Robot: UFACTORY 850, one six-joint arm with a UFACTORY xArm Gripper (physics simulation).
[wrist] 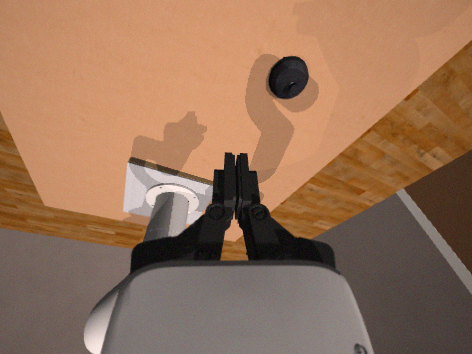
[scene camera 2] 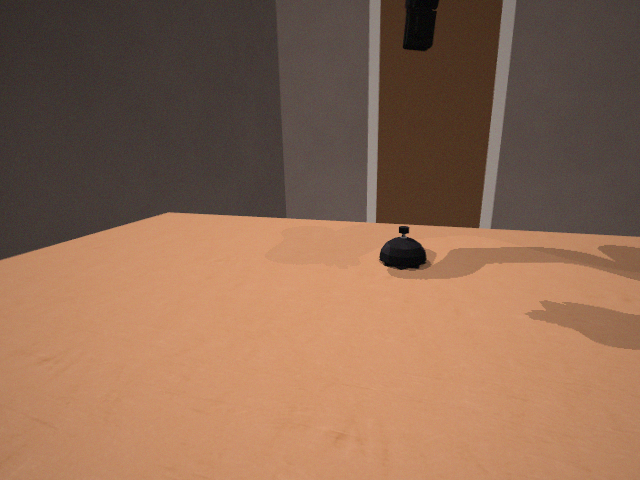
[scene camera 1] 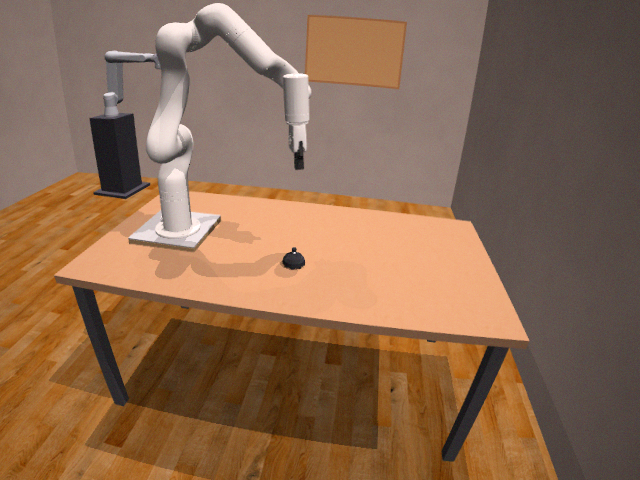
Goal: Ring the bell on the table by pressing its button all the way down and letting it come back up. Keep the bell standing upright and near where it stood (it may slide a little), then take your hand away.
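Observation:
A black dome-shaped bell stands upright on the table. Its small button sticks up on a short stem, with a gap between it and the dome. My gripper is shut and empty, its fingers pointing down. It hangs high above the table, well above the bell and apart from it. In the wrist view the bell lies up and to the right of the fingertips.
My arm's base plate stands at the left end of the table in scene camera 1. The arm's shadow falls on the table around the bell. A second arm on a dark pedestal stands on the floor behind the table.

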